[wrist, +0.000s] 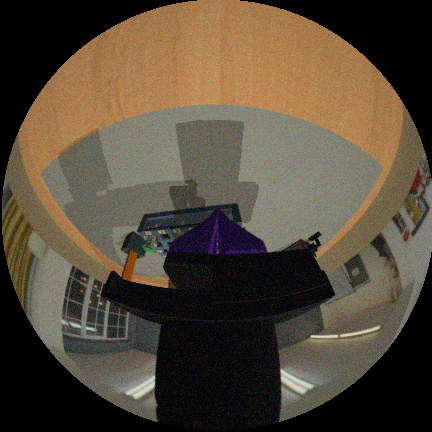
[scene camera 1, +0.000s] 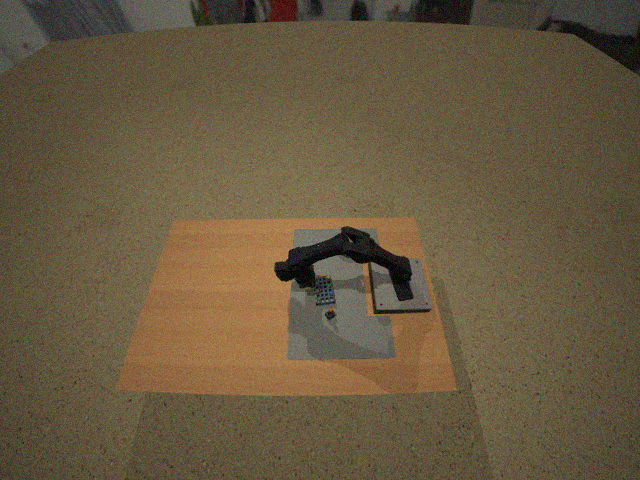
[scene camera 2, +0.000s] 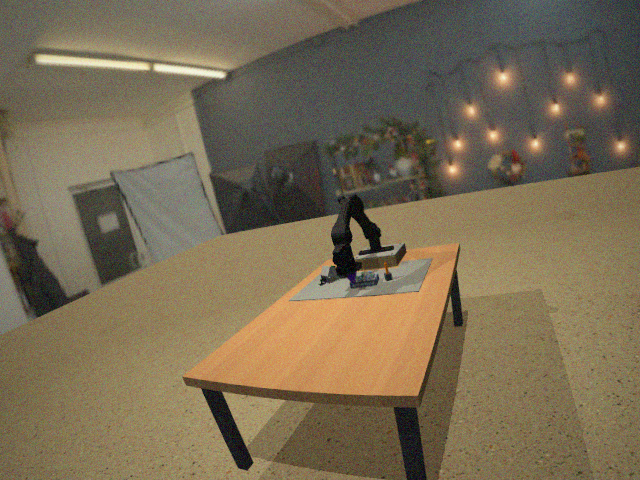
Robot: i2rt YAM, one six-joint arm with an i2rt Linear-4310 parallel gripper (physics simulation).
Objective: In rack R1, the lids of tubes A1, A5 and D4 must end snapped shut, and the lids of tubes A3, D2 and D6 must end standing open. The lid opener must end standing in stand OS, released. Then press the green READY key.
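Places are measured from the arm's base along level axes (x ahead, y left, z up), in centimetres.
Pixels of known places: gripper, fingertip midpoint: [wrist: 217,214] [scene camera 1: 311,282] [scene camera 2: 354,283]; arm's base, origin of the base link: [scene camera 1: 398,279] [scene camera 2: 376,251].
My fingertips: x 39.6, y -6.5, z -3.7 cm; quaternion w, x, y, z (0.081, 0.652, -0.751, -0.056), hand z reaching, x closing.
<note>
Ahead of a thing's pixels: the offset from my fingertips to its top centre. Level surfaces: height alone.
The blue-grey rack R1 @(dx -4.9, dy +3.7, dz +3.9 cm) [scene camera 1: 325,303] [scene camera 2: 364,283] [wrist: 172,218] stands on the grey mat. My gripper [scene camera 2: 352,277] [wrist: 217,214] is shut with nothing between its purple fingers; the fingertips are low over the rack and cover part of it in the wrist view. A green lid @(dx -1.9, dy +8.8, dz +2.4 cm) [wrist: 148,249] shows at the rack's left end there. The other lids are too small, dark or hidden to tell apart as open or shut. The orange lid opener @(dx -6.0, dy +15.7, dz +6.0 cm) [scene camera 1: 331,310] [scene camera 2: 386,267] [wrist: 129,265] stands upright in its dark stand OS @(dx -6.0, dy +15.7, dz +0.8 cm) [scene camera 2: 388,277] [wrist: 134,243], apart from the gripper. I cannot make out the green READY key.
The grey mat @(dz -2.5 cm) [scene camera 1: 341,346] [scene camera 2: 408,284] [wrist: 300,165] lies on the wooden table @(dz -2.7 cm) [scene camera 1: 217,310] [scene camera 2: 320,346] [wrist: 215,55]. The arm's base plate [scene camera 1: 418,289] [scene camera 2: 397,255] is beside the mat. A grey object with a black part [scene camera 2: 324,280] [wrist: 314,241] stands on the gripper's other side from the opener.
</note>
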